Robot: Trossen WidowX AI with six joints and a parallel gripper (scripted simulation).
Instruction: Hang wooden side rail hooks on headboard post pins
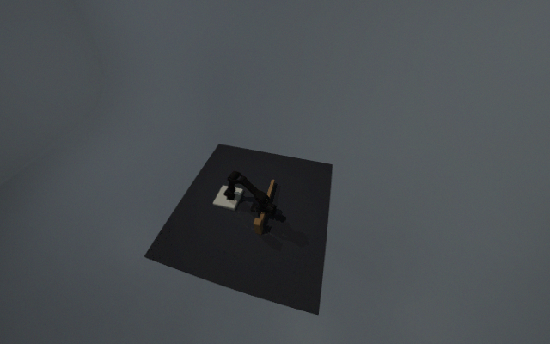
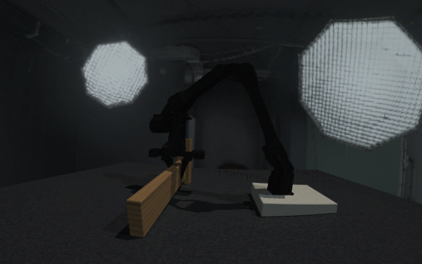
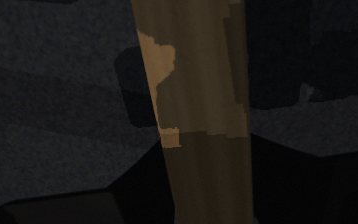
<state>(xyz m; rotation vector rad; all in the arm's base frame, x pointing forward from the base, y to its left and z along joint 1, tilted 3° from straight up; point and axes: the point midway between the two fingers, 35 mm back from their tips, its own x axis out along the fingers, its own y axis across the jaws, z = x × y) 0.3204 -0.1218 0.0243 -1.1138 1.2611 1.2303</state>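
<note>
The headboard post lies 1 cm behind my gripper tip, 13 cm to the right of it and 4 cm above it.
</note>
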